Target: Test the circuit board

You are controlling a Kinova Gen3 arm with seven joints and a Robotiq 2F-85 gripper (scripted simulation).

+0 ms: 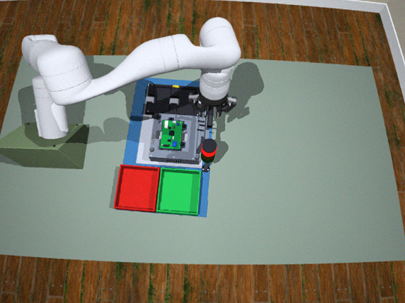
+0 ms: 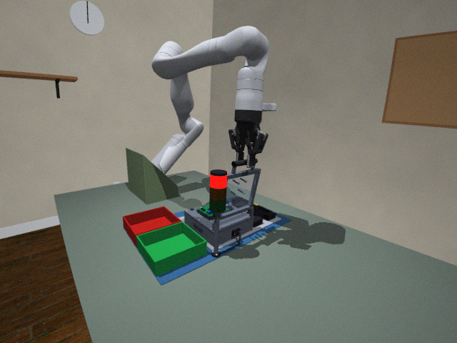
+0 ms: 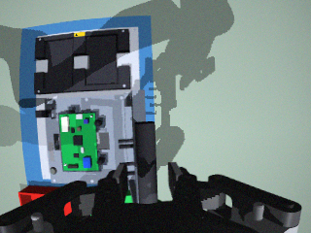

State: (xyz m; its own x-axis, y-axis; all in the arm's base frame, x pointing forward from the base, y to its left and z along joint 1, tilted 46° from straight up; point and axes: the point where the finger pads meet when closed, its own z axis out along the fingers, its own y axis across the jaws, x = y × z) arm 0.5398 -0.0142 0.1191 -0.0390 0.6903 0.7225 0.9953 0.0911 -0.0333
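Right now the green circuit board is 20 cm below my hand and 13 cm behind it. Round my hand: nest 21 cm below, 13 cm behind; then black latch hook 20 cm behind, 19 cm below, 5 cm to the left; then clear lid 9 cm below, 2 cm behind.
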